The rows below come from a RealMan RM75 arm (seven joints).
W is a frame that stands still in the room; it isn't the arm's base.
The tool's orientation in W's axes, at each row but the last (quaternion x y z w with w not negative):
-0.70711, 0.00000, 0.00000, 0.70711
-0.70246, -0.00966, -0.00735, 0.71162
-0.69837, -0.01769, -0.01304, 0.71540
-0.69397, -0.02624, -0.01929, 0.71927
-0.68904, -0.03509, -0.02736, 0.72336
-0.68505, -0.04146, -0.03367, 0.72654
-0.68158, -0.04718, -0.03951, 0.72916
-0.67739, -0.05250, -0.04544, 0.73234
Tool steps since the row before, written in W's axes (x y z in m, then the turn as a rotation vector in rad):
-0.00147, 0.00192, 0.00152, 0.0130, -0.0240, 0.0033
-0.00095, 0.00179, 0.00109, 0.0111, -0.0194, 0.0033
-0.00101, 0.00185, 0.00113, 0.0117, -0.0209, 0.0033
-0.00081, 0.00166, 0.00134, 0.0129, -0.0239, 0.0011
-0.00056, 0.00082, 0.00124, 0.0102, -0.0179, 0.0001
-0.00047, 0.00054, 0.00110, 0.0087, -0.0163, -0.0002
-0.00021, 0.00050, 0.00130, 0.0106, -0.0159, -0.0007
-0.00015, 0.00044, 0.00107, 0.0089, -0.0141, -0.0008
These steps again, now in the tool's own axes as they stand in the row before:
-0.00147, -0.00152, 0.00192, 0.0130, -0.0033, -0.0240
-0.00092, -0.00109, 0.00181, 0.0111, -0.0033, -0.0194
-0.00095, -0.00113, 0.00188, 0.0117, -0.0033, -0.0209
-0.00071, -0.00133, 0.00172, 0.0127, -0.0011, -0.0240
-0.00044, -0.00124, 0.00089, 0.0100, -0.0001, -0.0180
-0.00035, -0.00111, 0.00061, 0.0085, 0.0002, -0.0164
-0.00005, -0.00128, 0.00059, 0.0103, 0.0009, -0.0161
0.00000, -0.00104, 0.00052, 0.0086, 0.0009, -0.0143

